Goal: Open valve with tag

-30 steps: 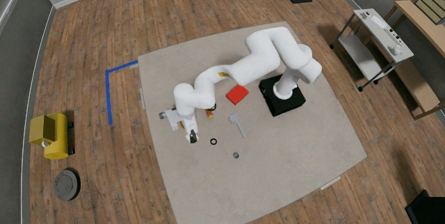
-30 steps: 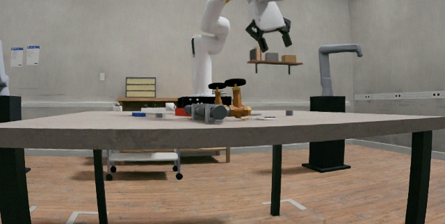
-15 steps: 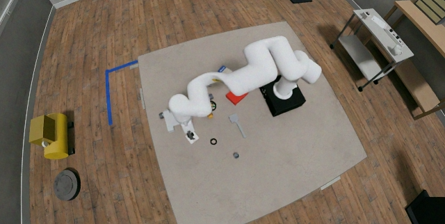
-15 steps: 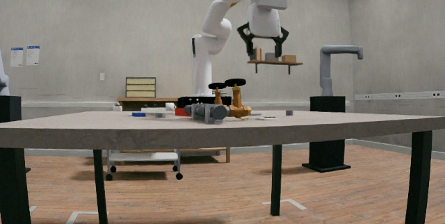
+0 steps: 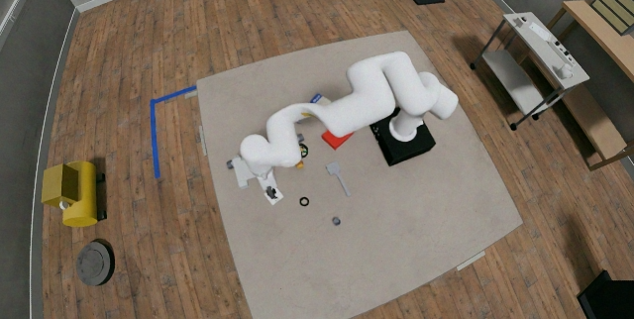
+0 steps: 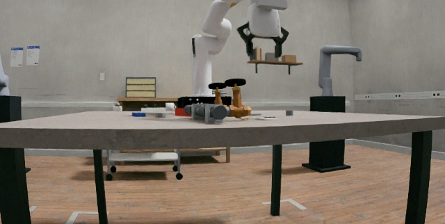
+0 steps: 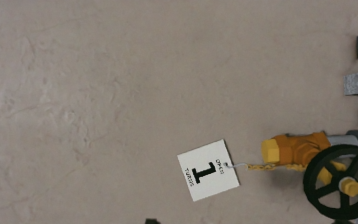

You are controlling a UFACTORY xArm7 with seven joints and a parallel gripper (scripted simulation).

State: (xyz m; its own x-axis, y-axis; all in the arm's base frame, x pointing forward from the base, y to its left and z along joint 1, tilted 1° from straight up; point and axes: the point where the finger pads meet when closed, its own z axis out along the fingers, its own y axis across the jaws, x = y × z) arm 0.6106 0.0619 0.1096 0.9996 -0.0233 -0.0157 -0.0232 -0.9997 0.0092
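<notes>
My gripper is now 20 cm above the white tag and 1 cm to the left of it. Also, from my hand: small grey cylinder: 20 cm behind, 19 cm to the left, 19 cm below; grey scraper: 27 cm behind, 19 cm below, 1 cm to the left; red block: 35 cm behind, 18 cm below, 16 cm to the right.
</notes>
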